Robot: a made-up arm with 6 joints. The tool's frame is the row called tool. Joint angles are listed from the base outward.
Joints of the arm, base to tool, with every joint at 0 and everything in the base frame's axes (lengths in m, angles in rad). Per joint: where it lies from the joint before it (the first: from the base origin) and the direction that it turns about. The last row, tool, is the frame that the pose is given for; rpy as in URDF.
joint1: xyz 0 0 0.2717 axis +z
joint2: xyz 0 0 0 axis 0 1 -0.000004
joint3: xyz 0.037 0 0.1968 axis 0 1 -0.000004
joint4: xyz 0.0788 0 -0.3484 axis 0 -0.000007 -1
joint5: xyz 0 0 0 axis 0 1 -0.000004
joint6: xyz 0.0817 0 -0.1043 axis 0 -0.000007 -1
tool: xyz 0 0 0 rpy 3.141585 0 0
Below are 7 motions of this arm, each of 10 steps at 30 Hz.
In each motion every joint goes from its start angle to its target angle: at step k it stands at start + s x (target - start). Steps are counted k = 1, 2, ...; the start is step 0. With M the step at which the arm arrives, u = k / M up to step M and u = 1 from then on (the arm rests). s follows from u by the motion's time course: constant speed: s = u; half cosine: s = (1 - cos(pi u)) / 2; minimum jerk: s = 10 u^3 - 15 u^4 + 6 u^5.
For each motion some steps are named. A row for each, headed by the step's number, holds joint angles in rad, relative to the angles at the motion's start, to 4 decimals.
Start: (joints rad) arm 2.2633 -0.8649 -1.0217 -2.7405 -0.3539 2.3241
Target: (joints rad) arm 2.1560 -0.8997 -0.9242 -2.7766 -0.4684 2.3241
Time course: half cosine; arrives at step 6
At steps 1, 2, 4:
1: -0.0072 -0.0023 0.0065 -0.0024 -0.0077 0.0000
2: -0.0268 -0.0087 0.0244 -0.0090 -0.0286 0.0000
4: -0.0805 -0.0261 0.0731 -0.0271 -0.0859 0.0000

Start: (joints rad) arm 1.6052 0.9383 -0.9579 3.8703 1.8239 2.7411
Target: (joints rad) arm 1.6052 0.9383 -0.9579 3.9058 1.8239 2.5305
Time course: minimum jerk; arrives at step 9
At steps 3, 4, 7, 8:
3: 0.0000 0.0000 0.0000 0.0075 0.0000 -0.0442
4: 0.0000 0.0000 0.0000 0.0141 0.0000 -0.0835
7: 0.0000 0.0000 0.0000 0.0328 0.0000 -0.1945
8: 0.0000 0.0000 0.0000 0.0351 0.0000 -0.2082

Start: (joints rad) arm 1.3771 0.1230 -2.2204 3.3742 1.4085 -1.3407
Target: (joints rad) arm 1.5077 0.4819 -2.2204 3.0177 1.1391 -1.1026
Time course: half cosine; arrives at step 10
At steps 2, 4, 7, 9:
2: 0.0125 0.0343 0.0000 -0.0340 -0.0257 0.0227
4: 0.0451 0.1240 0.0000 -0.1232 -0.0931 0.0823
7: 0.1037 0.2849 0.0000 -0.2830 -0.2139 0.1890
9: 0.1274 0.3501 0.0000 -0.3478 -0.2628 0.2323

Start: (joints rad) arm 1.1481 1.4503 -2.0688 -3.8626 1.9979 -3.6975
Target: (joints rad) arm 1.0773 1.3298 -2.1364 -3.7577 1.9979 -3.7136
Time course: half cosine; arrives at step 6
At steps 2, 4, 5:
2: -0.0177 -0.0301 -0.0169 0.0262 0.0000 -0.0040
4: -0.0531 -0.0904 -0.0507 0.0787 0.0000 -0.0121
5: -0.0661 -0.1124 -0.0631 0.0979 0.0000 -0.0150

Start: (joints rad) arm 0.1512 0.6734 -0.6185 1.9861 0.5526 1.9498
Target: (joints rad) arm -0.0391 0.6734 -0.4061 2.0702 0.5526 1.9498
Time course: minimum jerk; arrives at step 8
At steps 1, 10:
1: -0.0031 0.0000 0.0034 0.0013 0.0000 0.0000
10: -0.1903 0.0000 0.2124 0.0841 0.0000 0.0000

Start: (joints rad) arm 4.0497 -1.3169 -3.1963 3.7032 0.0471 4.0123
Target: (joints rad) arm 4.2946 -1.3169 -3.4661 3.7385 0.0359 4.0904
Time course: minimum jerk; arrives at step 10
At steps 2, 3, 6, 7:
2: 0.0142 0.0000 -0.0156 0.0020 -0.0006 0.0045
3: 0.0399 0.0000 -0.0440 0.0058 -0.0018 0.0127
6: 0.1672 0.0000 -0.1842 0.0241 -0.0076 0.0533
7: 0.2050 0.0000 -0.2258 0.0295 -0.0094 0.0654

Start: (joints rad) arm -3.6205 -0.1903 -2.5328 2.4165 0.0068 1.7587
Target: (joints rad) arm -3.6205 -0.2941 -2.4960 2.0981 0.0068 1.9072
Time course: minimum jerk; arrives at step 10
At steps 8, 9, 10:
8: 0.0000 -0.0978 0.0347 -0.3000 0.0000 0.1399
9: 0.0000 -0.1029 0.0365 -0.3157 0.0000 0.1472
10: 0.0000 -0.1038 0.0368 -0.3184 0.0000 0.1485

